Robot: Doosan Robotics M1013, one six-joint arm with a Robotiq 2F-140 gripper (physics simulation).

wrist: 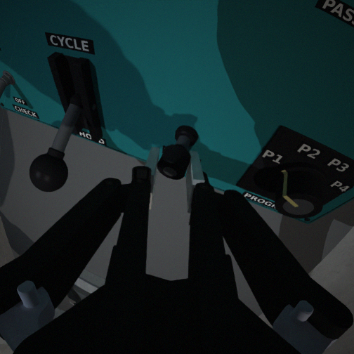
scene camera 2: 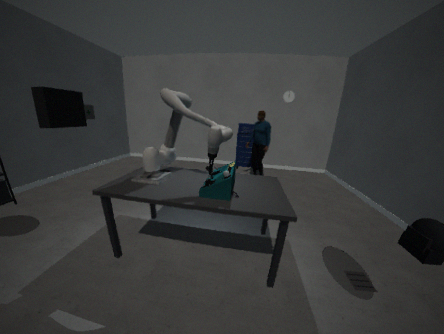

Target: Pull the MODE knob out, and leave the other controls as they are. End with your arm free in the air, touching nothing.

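Where they show: gripper, fingertip midpoint: (scene camera 2: 209,176); arm's base, link origin: (scene camera 2: 152,175).
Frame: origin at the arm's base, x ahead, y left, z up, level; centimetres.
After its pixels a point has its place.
The MODE knob (wrist: 173,159) is a black knob on a short stem with a round collar, low on the teal control panel (scene camera 2: 217,189) {x 64.6, y -41.2, z 5.6 cm} (wrist: 175,60). Its label is not visible. My gripper (scene camera 2: 211,173) {x 57.9, y -20.1, z 7.8 cm} (wrist: 172,161) points down at the panel and is shut on the knob, with a light pad against each side of it in the wrist view. In the scene view the knob is too small to make out.
The CYCLE lever (wrist: 49,171) with a ball end stands left of the fingers. The PROGRAM dial (wrist: 299,202) is close on the right, and a toggle (wrist: 6,80) is at the far left. The panel stands on the table (scene camera 2: 165,192) {x 22.2, y -32.0, z -2.9 cm}. A person (scene camera 2: 261,137) stands behind, beside a blue cabinet (scene camera 2: 244,145).
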